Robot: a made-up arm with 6 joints.
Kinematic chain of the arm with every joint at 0, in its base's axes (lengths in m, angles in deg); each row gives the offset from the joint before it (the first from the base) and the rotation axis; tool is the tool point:
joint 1: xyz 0 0 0.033 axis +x
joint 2: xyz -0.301 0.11 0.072 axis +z
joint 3: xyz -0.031 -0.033 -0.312 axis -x
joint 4: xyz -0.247 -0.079 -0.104 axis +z
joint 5: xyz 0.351 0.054 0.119 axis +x
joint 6: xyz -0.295 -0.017 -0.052 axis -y
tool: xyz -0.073 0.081 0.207
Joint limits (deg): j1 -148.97..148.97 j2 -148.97..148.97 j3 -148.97..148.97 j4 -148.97..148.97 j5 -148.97..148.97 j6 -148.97..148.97
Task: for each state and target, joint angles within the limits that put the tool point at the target. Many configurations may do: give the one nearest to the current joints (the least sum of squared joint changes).
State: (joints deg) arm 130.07 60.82 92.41 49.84 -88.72 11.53
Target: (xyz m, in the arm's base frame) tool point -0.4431 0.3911 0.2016
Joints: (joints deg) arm 148.97 54.78 91.91 25.56 -91.81 -2.89
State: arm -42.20 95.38 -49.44 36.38 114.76 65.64
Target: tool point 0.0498 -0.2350 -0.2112
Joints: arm -17.90 114.16 -37.41 43.97 114.34 47.15
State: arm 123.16 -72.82 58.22 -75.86 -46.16 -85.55
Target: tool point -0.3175 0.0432 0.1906
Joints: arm 117.42 -74.16 71.56 -49.83 -41.01 -59.95
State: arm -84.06 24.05 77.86 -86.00 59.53 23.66
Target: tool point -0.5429 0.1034 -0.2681
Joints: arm -42.88 -12.72 72.07 -89.29 41.58 6.10
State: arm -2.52 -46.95 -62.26 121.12 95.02 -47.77
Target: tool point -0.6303 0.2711 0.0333
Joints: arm 21.39 -33.71 -65.79 125.73 86.12 -61.22
